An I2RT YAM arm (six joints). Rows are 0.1 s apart.
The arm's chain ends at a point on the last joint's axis. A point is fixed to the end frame.
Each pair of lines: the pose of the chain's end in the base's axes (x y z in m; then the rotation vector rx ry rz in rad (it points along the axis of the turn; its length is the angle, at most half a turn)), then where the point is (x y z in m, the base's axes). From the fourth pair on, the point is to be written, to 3 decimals.
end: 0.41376 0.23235 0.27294 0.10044 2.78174 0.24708
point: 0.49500 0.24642 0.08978
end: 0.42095 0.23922 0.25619 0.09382 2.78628 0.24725
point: 0.50140 0.25355 0.07270
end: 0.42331 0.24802 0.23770 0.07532 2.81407 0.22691
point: 0.49899 0.26020 0.05204
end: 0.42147 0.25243 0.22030 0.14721 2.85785 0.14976
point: 0.489 0.252 0.031
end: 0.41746 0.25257 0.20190 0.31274 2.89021 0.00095
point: 0.473 0.229 0.010
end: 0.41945 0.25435 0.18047 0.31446 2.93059 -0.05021
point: 0.467 0.225 -0.012
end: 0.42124 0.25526 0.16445 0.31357 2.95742 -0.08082
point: 0.463 0.222 -0.029
